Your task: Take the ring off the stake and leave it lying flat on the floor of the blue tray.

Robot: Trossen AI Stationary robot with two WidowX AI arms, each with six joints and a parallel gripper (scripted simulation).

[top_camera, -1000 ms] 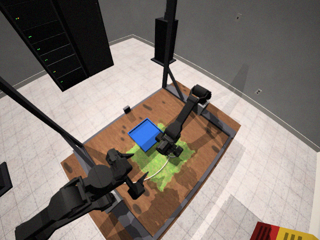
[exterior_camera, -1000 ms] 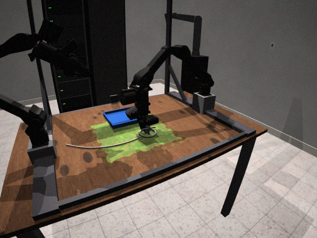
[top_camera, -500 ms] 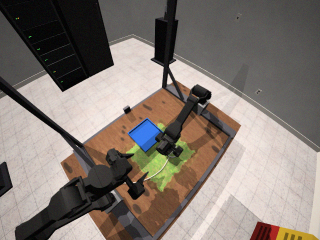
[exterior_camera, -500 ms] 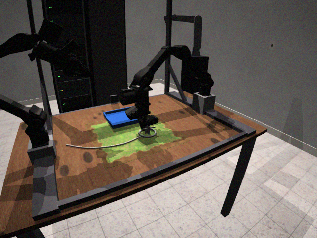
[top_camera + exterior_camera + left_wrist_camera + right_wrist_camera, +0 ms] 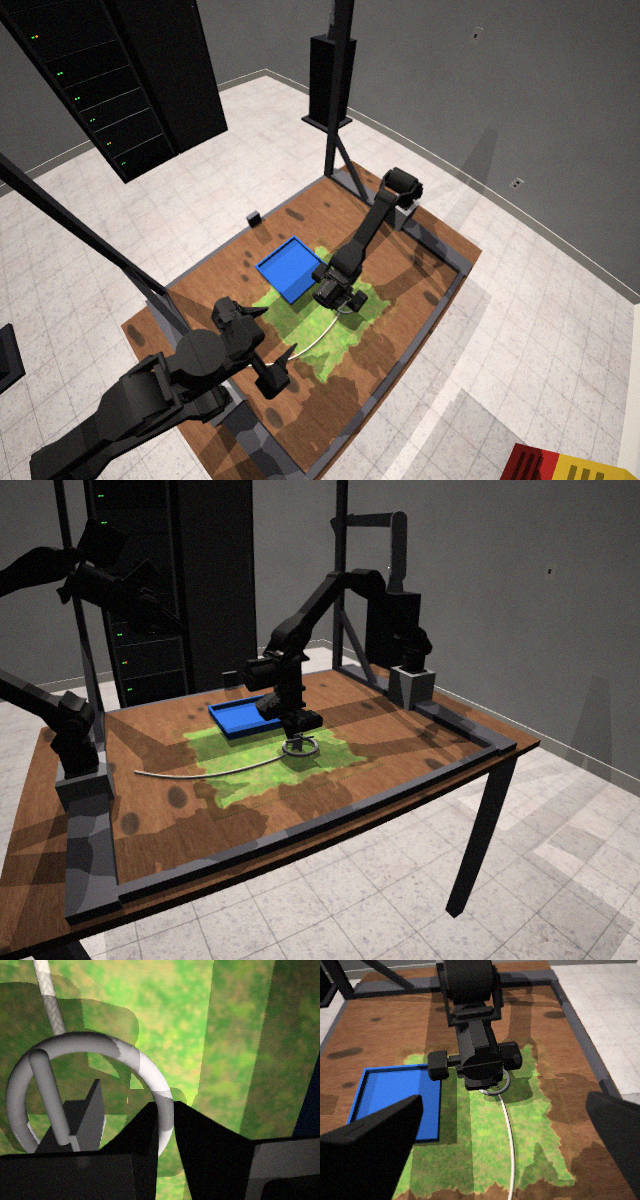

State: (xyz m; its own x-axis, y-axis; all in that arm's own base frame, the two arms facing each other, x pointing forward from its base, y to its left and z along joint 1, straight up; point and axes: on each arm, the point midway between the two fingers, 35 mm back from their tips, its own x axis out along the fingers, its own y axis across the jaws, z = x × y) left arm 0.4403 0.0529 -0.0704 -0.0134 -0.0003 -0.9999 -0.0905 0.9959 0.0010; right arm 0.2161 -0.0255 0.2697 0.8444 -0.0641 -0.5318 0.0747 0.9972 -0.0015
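The stake lies 4 cm ahead of my left hand and 2 cm below it. From my left hand the other things lie so: blue tray 18 cm behind, 3 cm to the right, 3 cm below; ring 4 cm ahead, 3 cm below; green mat 6 cm to the right, 5 cm below, 1 cm behind.
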